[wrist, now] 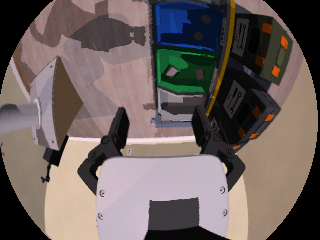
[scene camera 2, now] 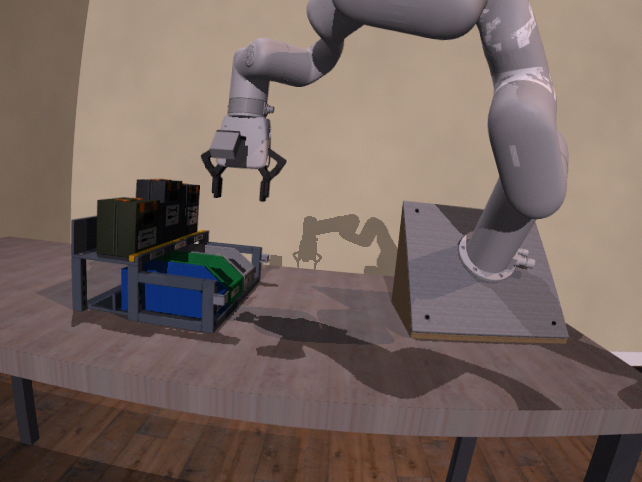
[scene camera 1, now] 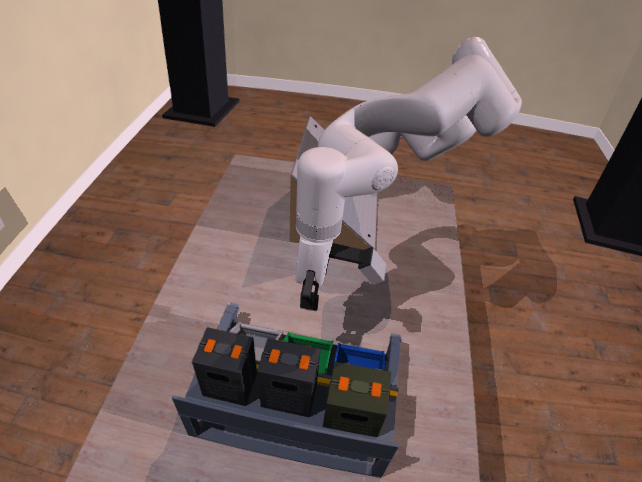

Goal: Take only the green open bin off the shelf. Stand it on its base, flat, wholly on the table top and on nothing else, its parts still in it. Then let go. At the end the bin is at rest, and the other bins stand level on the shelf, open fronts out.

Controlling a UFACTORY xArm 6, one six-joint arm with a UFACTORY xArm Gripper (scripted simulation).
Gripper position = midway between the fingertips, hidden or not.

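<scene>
My gripper (scene camera 2: 239,199) (scene camera 1: 313,289) (wrist: 160,113) is showing from those views. There's a green open bin (scene camera 2: 227,273) (wrist: 186,60), and you'd also find a blue bin (scene camera 2: 177,301) (scene camera 1: 358,356) (wrist: 176,30).
</scene>
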